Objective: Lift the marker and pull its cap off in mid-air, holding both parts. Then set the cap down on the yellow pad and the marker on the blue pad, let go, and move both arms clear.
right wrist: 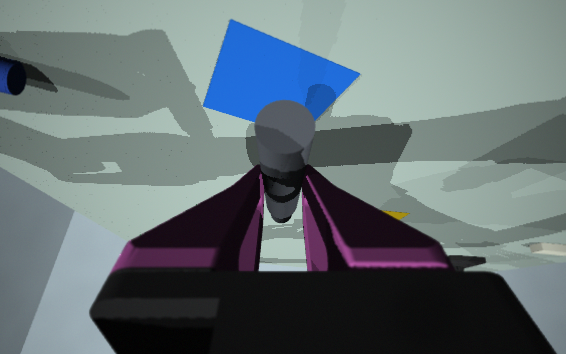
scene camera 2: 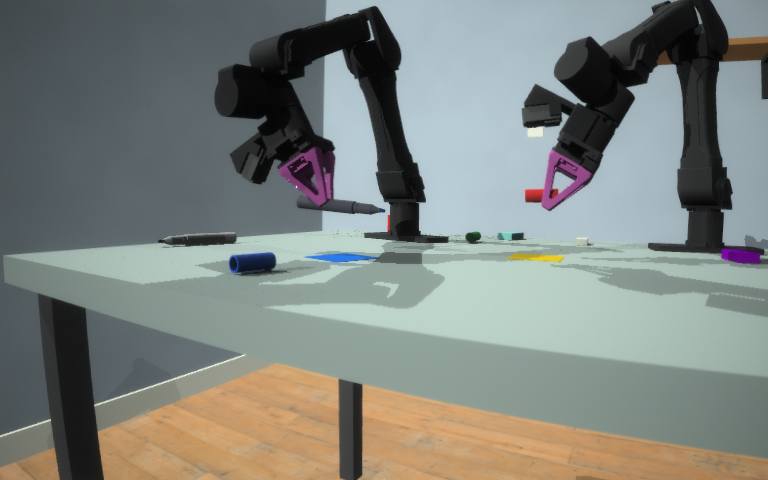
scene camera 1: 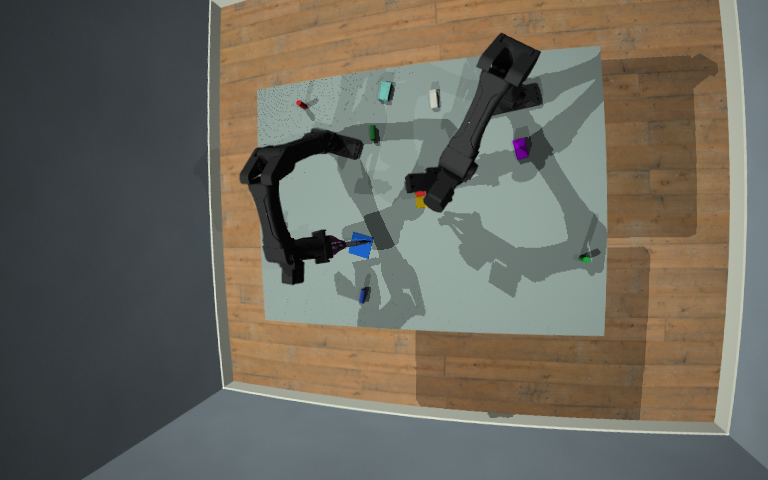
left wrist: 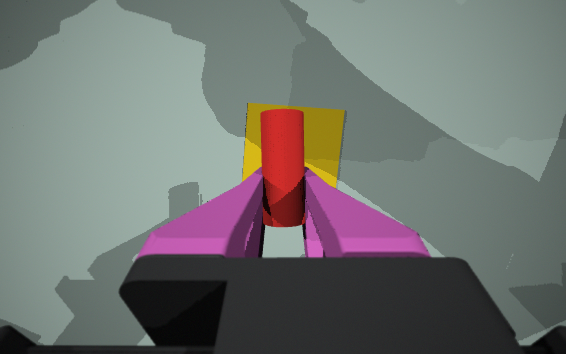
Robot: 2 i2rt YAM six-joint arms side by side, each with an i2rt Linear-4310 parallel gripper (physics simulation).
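Pixels of known places: left gripper, fingertip midpoint: [scene camera 2: 545, 208] [scene camera 1: 426, 193] [left wrist: 283, 176]; right gripper, fingertip midpoint: [right wrist: 283, 176] [scene camera 2: 326, 204] [scene camera 1: 344, 244]; left arm's base, link origin: [scene camera 2: 704, 251] [scene camera 1: 507, 101]; right arm's base, link origin: [scene camera 2: 404, 239] [scene camera 1: 334, 143].
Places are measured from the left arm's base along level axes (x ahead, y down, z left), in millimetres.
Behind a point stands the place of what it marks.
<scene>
The grey marker [scene camera 1: 356, 243] {x 359, y -78, z -551 mm} [scene camera 2: 342, 205] {x 367, y -72, z -565 mm} [right wrist: 284, 132] {x 355, y -79, z -641 mm} is uncapped, its blue tip toward the right in scene camera 2. My right gripper [scene camera 2: 323, 202] {x 357, y -73, z -595 mm} [right wrist: 283, 176] {x 357, y -73, z -595 mm} is shut on it and holds it in the air above the blue pad [scene camera 1: 360, 250] {x 386, y -1, z -569 mm} [scene camera 2: 339, 257] {x 373, y -1, z -567 mm} [right wrist: 260, 65] {x 375, y -1, z -587 mm}. The red cap [scene camera 1: 420, 193] {x 244, y -100, z -313 mm} [scene camera 2: 534, 195] {x 252, y -91, z -314 mm} [left wrist: 283, 150] {x 241, y -100, z -311 mm} is apart from the marker. My left gripper [scene camera 2: 548, 207] {x 244, y -73, z -298 mm} [left wrist: 283, 176] {x 244, y -73, z -298 mm} is shut on the cap, in the air above the yellow pad [scene camera 1: 420, 202] {x 263, y -1, z -333 mm} [scene camera 2: 535, 257] {x 250, y -1, z -310 mm} [left wrist: 325, 135] {x 218, y -1, z -323 mm}. In scene camera 1 the left arm hides the left fingers.
A second grey marker [scene camera 2: 201, 238] {x 311, y -12, z -873 mm} and a blue cap [scene camera 1: 362, 296] {x 544, y -21, z -585 mm} [scene camera 2: 252, 263] {x 553, y -12, z -580 mm} [right wrist: 11, 78] {x 520, y -14, z -582 mm} lie on the table [scene camera 1: 509, 305] {x 641, y 0, z -106 mm}. A dark green cylinder [scene camera 1: 372, 133] {x 4, y -21, z -447 mm}, teal block [scene camera 1: 385, 91] {x -128, y -15, z -378 mm}, white block [scene camera 1: 434, 98] {x -61, y -12, z -223 mm}, purple block [scene camera 1: 521, 148] {x 160, y -15, z 10 mm}, red piece [scene camera 1: 301, 104] {x -161, y -41, z -679 mm} and green piece [scene camera 1: 585, 258] {x 521, y -48, z 131 mm} are spread around.
</scene>
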